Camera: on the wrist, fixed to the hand. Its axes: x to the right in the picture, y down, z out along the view.
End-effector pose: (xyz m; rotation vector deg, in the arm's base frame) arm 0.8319 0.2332 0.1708 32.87 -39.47 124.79
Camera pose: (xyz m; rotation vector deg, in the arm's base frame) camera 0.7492 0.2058 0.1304 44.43 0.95 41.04
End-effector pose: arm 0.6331 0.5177 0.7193 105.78 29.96 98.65
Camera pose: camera 0.5987 0.4584 0.7866 47.56 86.16 32.11
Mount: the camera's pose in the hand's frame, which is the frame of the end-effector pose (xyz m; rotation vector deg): 0.0116 0.0912 -0.0277 5.92 -0.35 -90.31
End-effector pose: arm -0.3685 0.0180 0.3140 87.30 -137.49 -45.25
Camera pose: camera -0.4332 0.0286 0.3842 -154.84 35.98 36.11
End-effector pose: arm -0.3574 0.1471 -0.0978 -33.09 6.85 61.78
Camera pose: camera -0.4249 0.1736 -0.1607 -22.30 -15.32 -26.23
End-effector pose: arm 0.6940 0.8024 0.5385 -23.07 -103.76 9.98
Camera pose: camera 0.7344 0.8888 0.5271 64.14 -93.73 -46.60
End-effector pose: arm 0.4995 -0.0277 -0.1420 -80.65 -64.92 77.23
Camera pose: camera 0.5316 -0.0362 -0.2321 -6.85 -88.41 12.54
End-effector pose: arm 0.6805 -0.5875 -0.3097 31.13 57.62 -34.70
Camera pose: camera 0.7311 -0.5065 -0.3193 -17.43 73.25 -116.67
